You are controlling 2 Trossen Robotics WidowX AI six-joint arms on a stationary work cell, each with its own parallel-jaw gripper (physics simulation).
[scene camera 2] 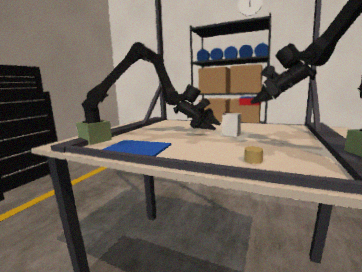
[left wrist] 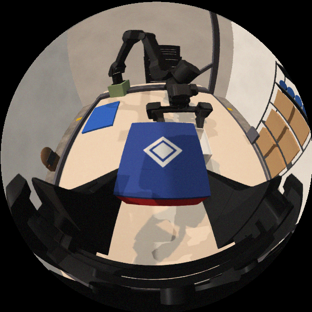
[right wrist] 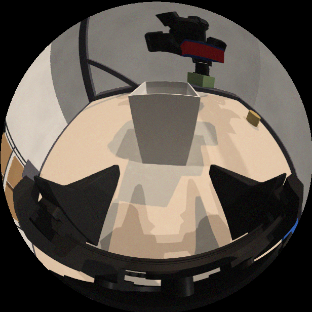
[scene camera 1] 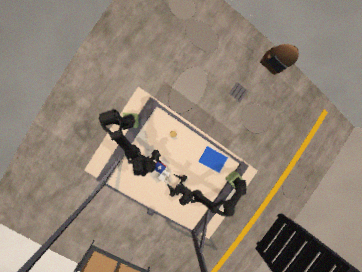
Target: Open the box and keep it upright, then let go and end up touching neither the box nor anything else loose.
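Seen in the pictures: left gripper, fingertip midpoint: (scene camera 2: pixel 252 102) (scene camera 1: pixel 158 166); right gripper, fingertip midpoint: (scene camera 2: pixel 217 126) (scene camera 1: pixel 170 178); left arm's base, link origin: (scene camera 1: pixel 129 120); right arm's base, link origin: (scene camera 2: pixel 93 121) (scene camera 1: pixel 237 182).
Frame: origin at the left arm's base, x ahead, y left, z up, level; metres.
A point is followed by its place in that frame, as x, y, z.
The white box (scene camera 1: pixel 164 176) {0.273, -0.426, -0.079} (scene camera 2: pixel 231 124) {0.276, -0.370, -0.030} (left wrist: pixel 206 142) (right wrist: pixel 165 130) stands upright on the table with its top open. Its lid (scene camera 1: pixel 160 167) {0.236, -0.298, 0.086} (scene camera 2: pixel 246 101) {0.253, -0.280, 0.070} (left wrist: pixel 162 150) (right wrist: pixel 202 51), blue on top with a white diamond and red at the sides, is off the box. My left gripper (scene camera 2: pixel 256 99) {0.224, -0.296, 0.063} (left wrist: pixel 161 171) is shut on the lid and holds it in the air, above and to one side of the box. My right gripper (scene camera 2: pixel 217 124) {0.317, -0.432, -0.049} (right wrist: pixel 165 169) is open and empty, low over the table; in the right wrist view the box stands beyond its fingertips, apart from them.
A flat blue mat (scene camera 1: pixel 214 159) {0.670, -0.265, -0.073} (scene camera 2: pixel 137 148) {0.655, -0.242, -0.073} (left wrist: pixel 101 117) lies on the table. A small tan cylinder (scene camera 1: pixel 173 134) {0.316, -0.081, -0.046} (scene camera 2: pixel 253 154) {0.326, -0.057, -0.055} (right wrist: pixel 253 118) stands near the table's edge. Dark rails (scene camera 2: pixel 200 171) {0.477, -0.025, -0.078} run along the table edges. A shelf rack (scene camera 2: pixel 191 45) stands behind the table.
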